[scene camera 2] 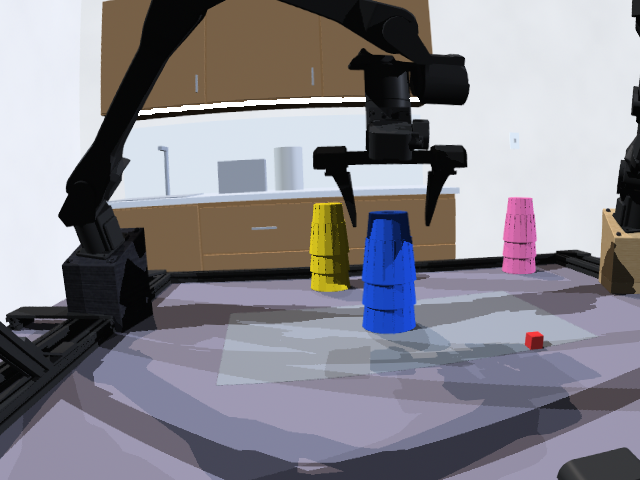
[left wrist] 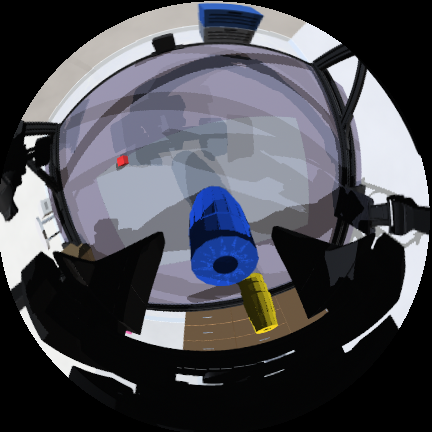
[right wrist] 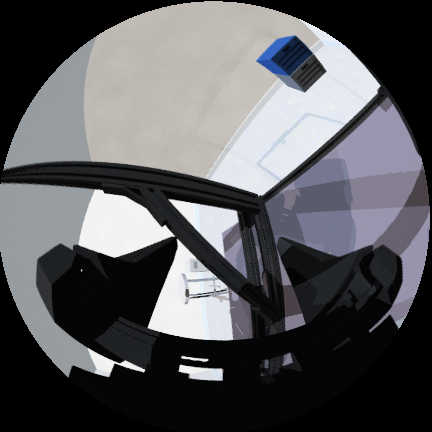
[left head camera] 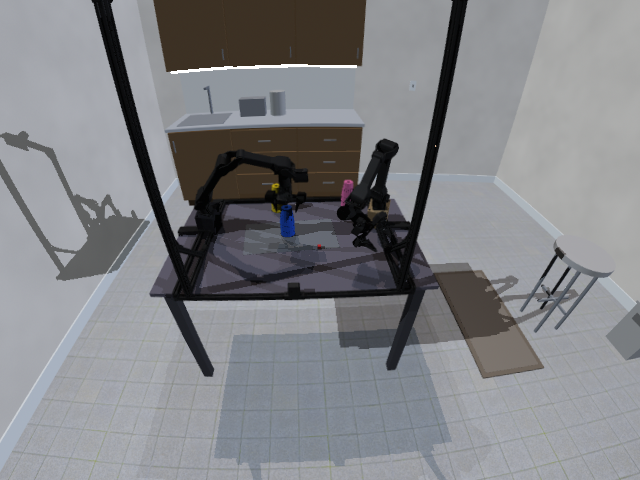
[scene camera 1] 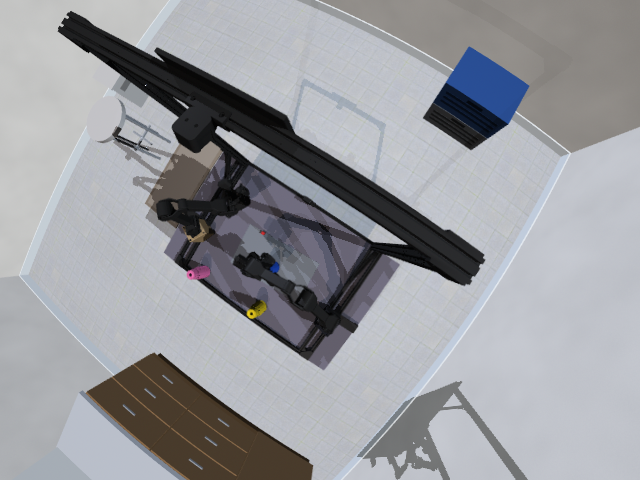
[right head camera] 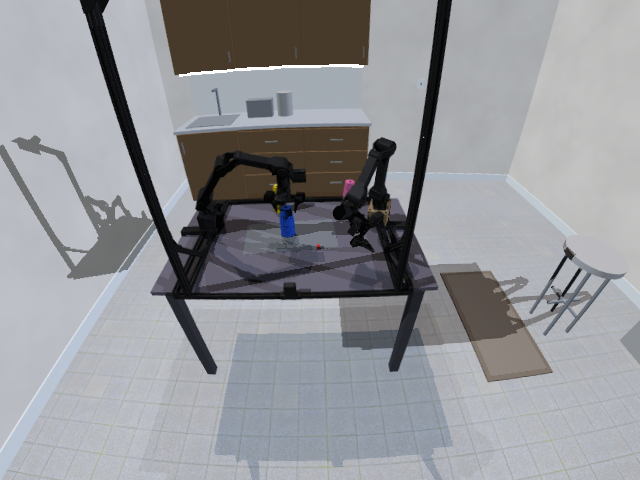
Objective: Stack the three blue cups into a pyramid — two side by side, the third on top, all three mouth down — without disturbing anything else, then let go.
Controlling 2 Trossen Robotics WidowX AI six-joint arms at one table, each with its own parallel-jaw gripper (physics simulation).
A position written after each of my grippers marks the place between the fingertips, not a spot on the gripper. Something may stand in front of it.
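My left gripper [scene camera 2: 391,226], [left wrist: 219,234]. My right gripper [right head camera: 380,244], [right wrist: 228,242], [left head camera: 383,244]. Blue cup [scene camera 2: 388,256]. Another blue cup [scene camera 2: 384,297]. Blue cup again, a further one [scene camera 2: 375,320]. Pale mat [scene camera 2: 291,345], [left wrist: 259,160], [left head camera: 260,238], [scene camera 1: 293,265], [right head camera: 260,238].
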